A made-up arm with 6 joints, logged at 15 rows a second.
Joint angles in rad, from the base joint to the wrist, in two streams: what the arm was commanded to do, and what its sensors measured. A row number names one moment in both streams.
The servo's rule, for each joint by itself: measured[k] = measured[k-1] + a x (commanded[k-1-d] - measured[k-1]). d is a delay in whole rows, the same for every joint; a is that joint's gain. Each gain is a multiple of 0.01, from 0.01 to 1. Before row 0 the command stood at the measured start. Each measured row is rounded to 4 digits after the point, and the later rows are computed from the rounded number. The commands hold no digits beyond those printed.
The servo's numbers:
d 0
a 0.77 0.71 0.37 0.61 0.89 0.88
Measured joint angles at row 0: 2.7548, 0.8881, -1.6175, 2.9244, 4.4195, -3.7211
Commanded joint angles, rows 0 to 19: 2.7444, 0.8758, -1.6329, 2.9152, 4.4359, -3.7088; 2.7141, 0.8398, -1.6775, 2.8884, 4.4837, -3.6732; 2.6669, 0.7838, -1.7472, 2.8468, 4.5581, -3.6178; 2.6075, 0.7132, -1.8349, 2.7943, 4.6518, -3.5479; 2.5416, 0.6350, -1.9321, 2.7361, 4.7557, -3.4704; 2.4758, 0.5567, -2.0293, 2.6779, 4.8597, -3.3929; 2.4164, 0.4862, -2.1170, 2.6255, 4.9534, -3.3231; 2.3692, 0.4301, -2.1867, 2.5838, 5.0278, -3.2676; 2.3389, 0.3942, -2.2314, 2.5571, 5.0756, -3.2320; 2.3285, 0.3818, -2.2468, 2.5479, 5.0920, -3.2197; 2.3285, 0.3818, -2.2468, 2.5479, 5.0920, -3.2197; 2.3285, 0.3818, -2.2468, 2.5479, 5.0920, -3.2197; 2.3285, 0.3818, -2.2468, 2.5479, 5.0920, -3.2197; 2.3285, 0.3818, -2.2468, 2.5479, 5.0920, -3.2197; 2.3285, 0.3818, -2.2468, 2.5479, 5.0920, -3.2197; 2.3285, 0.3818, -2.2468, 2.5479, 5.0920, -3.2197; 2.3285, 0.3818, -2.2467, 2.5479, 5.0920, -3.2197; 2.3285, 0.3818, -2.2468, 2.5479, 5.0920, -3.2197; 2.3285, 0.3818, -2.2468, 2.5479, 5.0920, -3.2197; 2.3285, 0.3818, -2.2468, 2.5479, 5.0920, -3.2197
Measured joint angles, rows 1 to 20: 2.7468, 0.8794, -1.6232, 2.9188, 4.4341, -3.7103; 2.7216, 0.8513, -1.6433, 2.9003, 4.4782, -3.6777; 2.6795, 0.8034, -1.6817, 2.8677, 4.5493, -3.6250; 2.6241, 0.7394, -1.7384, 2.8229, 4.6405, -3.5572; 2.5606, 0.6653, -1.8101, 2.7700, 4.7430, -3.4808; 2.4953, 0.5882, -1.8912, 2.7138, 4.8469, -3.4034; 2.4345, 0.5158, -1.9747, 2.6599, 4.9417, -3.3327; 2.3842, 0.4550, -2.0531, 2.6135, 5.0183, -3.2754; 2.3493, 0.4118, -2.1191, 2.5791, 5.0693, -3.2372; 2.3333, 0.3905, -2.1663, 2.5601, 5.0895, -3.2218; 2.3296, 0.3843, -2.1961, 2.5527, 5.0917, -3.2200; 2.3288, 0.3825, -2.2149, 2.5498, 5.0920, -3.2197; 2.3286, 0.3820, -2.2267, 2.5486, 5.0920, -3.2197; 2.3285, 0.3819, -2.2341, 2.5482, 5.0920, -3.2197; 2.3285, 0.3818, -2.2388, 2.5480, 5.0920, -3.2197; 2.3285, 0.3818, -2.2418, 2.5479, 5.0920, -3.2197; 2.3285, 0.3818, -2.2436, 2.5479, 5.0920, -3.2197; 2.3285, 0.3818, -2.2448, 2.5479, 5.0920, -3.2197; 2.3285, 0.3818, -2.2455, 2.5479, 5.0920, -3.2197; 2.3285, 0.3818, -2.2460, 2.5479, 5.0920, -3.2197
